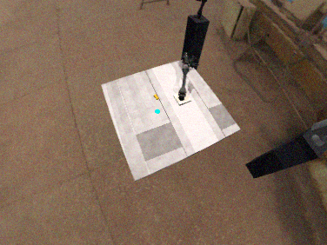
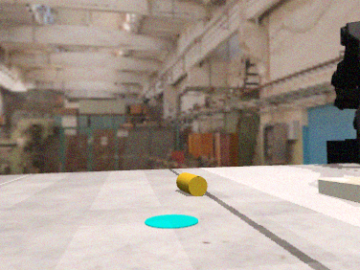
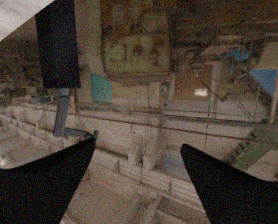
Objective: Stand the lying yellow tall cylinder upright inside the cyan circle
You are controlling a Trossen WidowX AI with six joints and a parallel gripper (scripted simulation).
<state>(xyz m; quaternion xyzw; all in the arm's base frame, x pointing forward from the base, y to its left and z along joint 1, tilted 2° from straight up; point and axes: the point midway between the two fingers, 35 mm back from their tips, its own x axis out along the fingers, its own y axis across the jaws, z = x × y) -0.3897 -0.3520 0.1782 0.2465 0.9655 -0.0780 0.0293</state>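
Now: gripper tip 690 mm short of the yellow tall cylinder, 190 mm to the right of it and 170 mm above it. The rest, counted from my gripper tip: cyan circle: 760 mm ahead, 380 mm to the left, 190 mm below.
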